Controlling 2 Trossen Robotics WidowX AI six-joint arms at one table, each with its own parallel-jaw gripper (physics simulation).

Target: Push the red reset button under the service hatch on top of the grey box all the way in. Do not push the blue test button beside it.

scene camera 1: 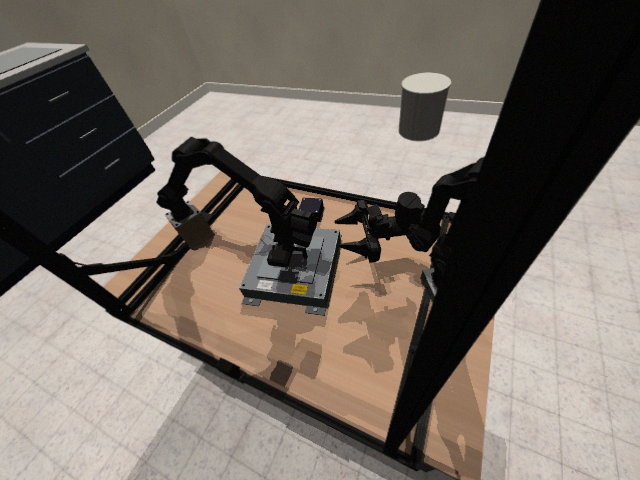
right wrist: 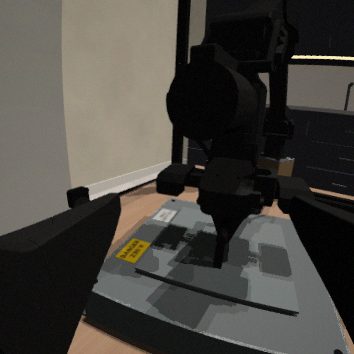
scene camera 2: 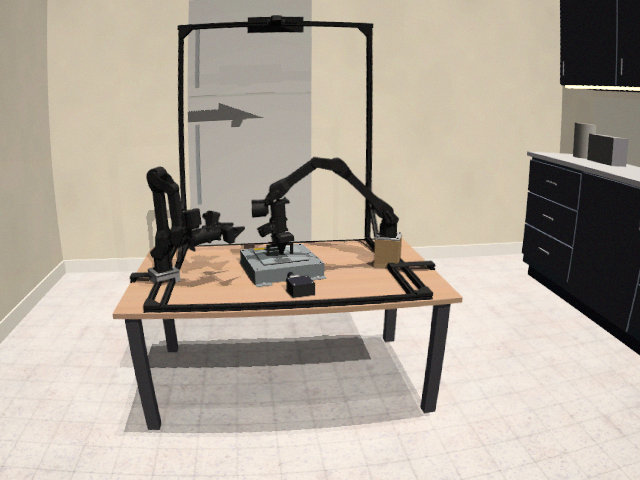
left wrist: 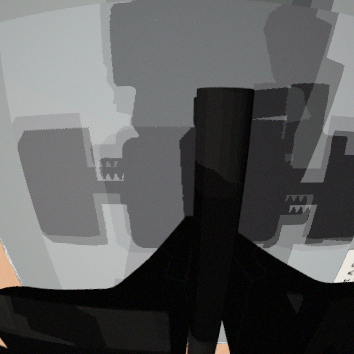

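The grey box (scene camera 1: 330, 276) (scene camera 2: 270, 277) (left wrist: 53, 70) (right wrist: 246, 316) sits mid-table. Its flat service hatch (scene camera 1: 320, 250) (right wrist: 270, 291) lies down on top; I cannot tell whether it is lifted at all. My left gripper (scene camera 1: 286, 267) (scene camera 2: 282, 249) (left wrist: 199, 223) (right wrist: 223, 239) points straight down onto the hatch and is shut on its black handle (left wrist: 225, 140) (right wrist: 219, 254). The red and blue buttons are hidden. My right gripper (scene camera 1: 355, 232) (scene camera 2: 234, 233) is open and empty, hovering beside the box's edge and facing it.
A small black block (scene camera 1: 310, 207) (scene camera 2: 300, 287) lies on the table next to the box. A yellow danger label (scene camera 1: 299, 289) (right wrist: 133, 250) marks the box top. A tan mount block (scene camera 1: 194, 229) (scene camera 2: 387, 252) holds the left arm. Black frame rails (scene camera 2: 409, 281) edge the table.
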